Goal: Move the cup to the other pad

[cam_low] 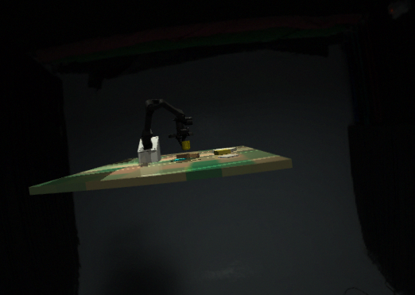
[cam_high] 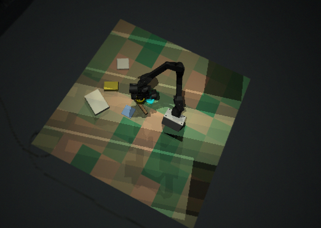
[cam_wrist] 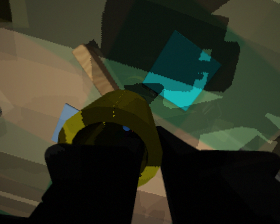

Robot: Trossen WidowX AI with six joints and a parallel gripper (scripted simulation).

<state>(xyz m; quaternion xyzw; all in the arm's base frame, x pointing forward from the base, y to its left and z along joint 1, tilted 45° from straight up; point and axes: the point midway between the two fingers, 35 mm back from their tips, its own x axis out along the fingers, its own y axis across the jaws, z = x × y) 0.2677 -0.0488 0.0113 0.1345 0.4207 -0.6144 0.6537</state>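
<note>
My gripper tip is now 90 mm above the thin wooden stick, 30 mm short of it and 20 mm to the right of it. Round my gripper tip: yellow cup 20 mm ahead, 10 mm to the left; then green marble 30 mm to the left, 20 mm below, 20 mm ahead.
</note>
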